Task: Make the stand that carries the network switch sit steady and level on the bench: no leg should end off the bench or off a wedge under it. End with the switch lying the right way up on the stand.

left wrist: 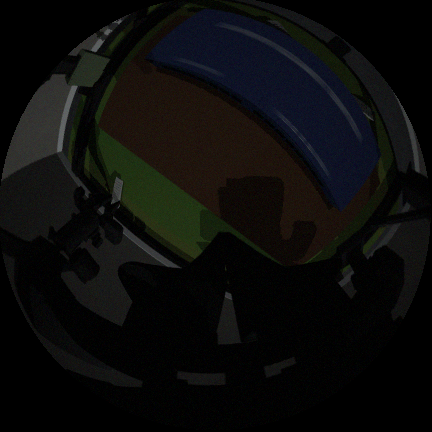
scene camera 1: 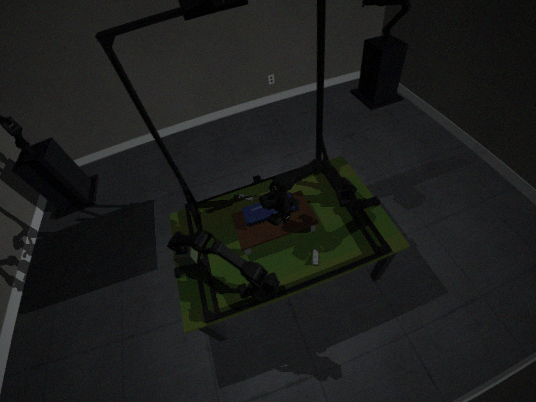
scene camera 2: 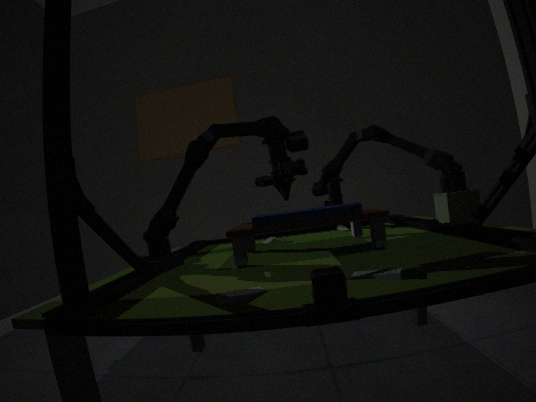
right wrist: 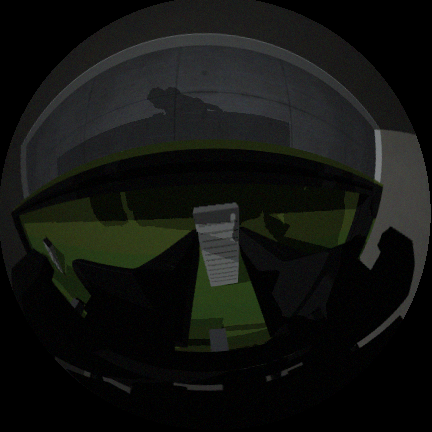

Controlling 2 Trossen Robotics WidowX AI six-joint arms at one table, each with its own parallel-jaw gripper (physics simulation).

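Pixels of known places: left gripper, fingertip midpoint: (left wrist: 223, 236) (scene camera 1: 285, 223) (scene camera 2: 286, 200); right gripper, fingertip midpoint: (left wrist: 115, 199) (scene camera 2: 340, 227) (right wrist: 218, 233); left arm's base, link origin: (left wrist: 352, 253) (scene camera 1: 347, 195) (scene camera 2: 160, 257); right arm's base, link origin: (scene camera 1: 182, 248) (scene camera 2: 454, 191).
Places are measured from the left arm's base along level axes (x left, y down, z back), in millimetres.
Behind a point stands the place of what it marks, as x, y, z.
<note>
A blue network switch (scene camera 1: 256, 213) @[95, -95, -533] (scene camera 2: 306, 215) @[14, -84, -471] (left wrist: 273, 92) @[102, -95, -452] lies flat on the brown stand (scene camera 1: 262, 235) @[220, -68, -515] (scene camera 2: 242, 230) @[-28, -67, -308] (left wrist: 181, 141) @[201, -68, -476], in the middle of the green bench (scene camera 1: 346, 239) @[266, 33, -75] (scene camera 2: 290, 259) @[39, 34, -409]. My left gripper (scene camera 1: 280, 211) (scene camera 2: 285, 193) @[208, -129, -386] (left wrist: 223, 236) @[208, -129, -386] is shut and empty and hangs above the stand beside the switch. My right gripper (scene camera 1: 254, 287) @[477, 24, -560] (scene camera 2: 333, 199) (right wrist: 218, 233) @[477, 24, -560] is low over the bench, apart from the stand, shut on a grey ribbed wedge (right wrist: 220, 261) @[452, 22, -568]. Two stand legs (scene camera 2: 240, 249) @[-22, -17, -293] (scene camera 2: 378, 233) @[56, -11, -648] reach down to the bench.
Loose grey wedges lie on the bench: one (scene camera 1: 315, 257) @[344, 27, -261] in scene camera 1, two (scene camera 2: 242, 293) @[-200, 28, -365] (scene camera 2: 378, 273) @[-138, 26, -607] in scene camera 2. A dark block (scene camera 2: 328, 285) @[-255, -4, -521] stands near the bench edge. A black frame (scene camera 1: 370, 235) @[282, 14, 49] runs round the bench. The light is dim.
</note>
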